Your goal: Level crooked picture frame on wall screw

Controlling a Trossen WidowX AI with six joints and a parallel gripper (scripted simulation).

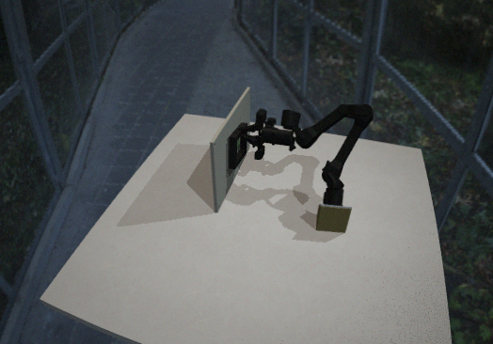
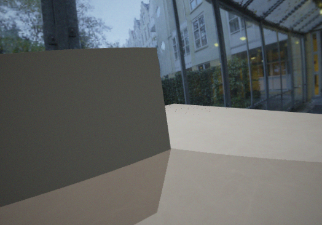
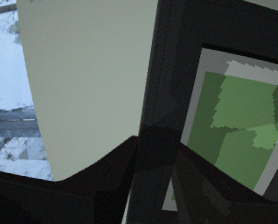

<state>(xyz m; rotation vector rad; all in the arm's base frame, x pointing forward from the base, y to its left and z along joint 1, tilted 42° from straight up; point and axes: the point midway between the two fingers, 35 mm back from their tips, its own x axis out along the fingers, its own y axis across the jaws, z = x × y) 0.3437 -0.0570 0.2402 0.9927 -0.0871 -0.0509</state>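
Right now my gripper tip is 50 mm above the picture frame, 10 mm to the right of it and 10 mm short of it. The rest, counted from my gripper tip: wall panel: 70 mm below, 20 mm ahead, 10 mm to the right.
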